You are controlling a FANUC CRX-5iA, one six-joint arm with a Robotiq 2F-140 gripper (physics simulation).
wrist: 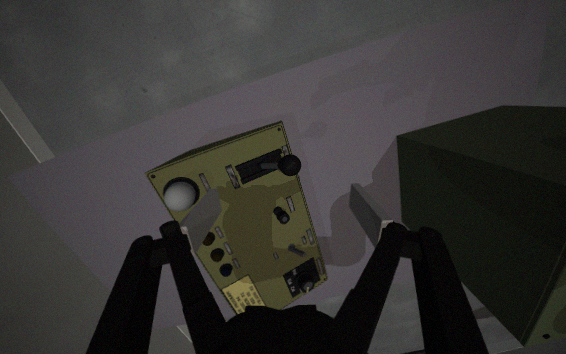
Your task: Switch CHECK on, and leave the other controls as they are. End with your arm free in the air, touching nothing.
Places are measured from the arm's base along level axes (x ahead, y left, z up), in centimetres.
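Pixels of known places: gripper, fingertip midpoint: (284, 197).
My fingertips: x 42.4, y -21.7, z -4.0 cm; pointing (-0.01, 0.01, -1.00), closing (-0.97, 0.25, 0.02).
Note:
For each thing: its middle in the pictures, then the offset to it from my fingertips. "spot": a spot on its surface instead. Level surfaces: height alone.
- yellow-green control panel, surface height: dz -18.2 cm
- slot lever with a black ball, body centre: (290, 165) dy +1.5, dx -0.8, dz -14.6 cm
- white dome, surface spot: (180, 195) spot: dy -0.4, dx +18.2, dz -9.9 cm
- small black control, body centre: (280, 213) dy +13.5, dx +5.0, dz -18.8 cm
- small toggle, body centre: (297, 251) dy +25.5, dx +3.9, dz -18.2 cm
- rotary knob, body centre: (305, 282) dy +37.5, dx +4.8, dz -18.3 cm
- pale yellow text plate, surface spot: (244, 294) spot: dy +31.6, dx +20.2, dz -14.1 cm
- pale purplish surface, surface height: dz -29.1 cm
A yellow-green control panel (250, 205) sits tilted in the middle of the wrist view. It bears a slot lever with a black ball (289, 165), a white dome (180, 195), a small black control (282, 215), a small toggle (297, 250), a rotary knob (305, 281) and three dark round lamps or buttons (217, 254). The labels are too small and dark to read, so I cannot tell which one is CHECK. My gripper (284, 197) is open and empty, with its fingers apart over the panel. The left finger hides part of the panel's left side; the right finger is beyond its right edge.
A large dark green box (450, 200) stands at the right, near the right finger. A pale yellow text plate (244, 294) is on the panel's lower end, partly hidden by the gripper body. The panel stands over a pale purplish surface (100, 160), with grey floor beyond.

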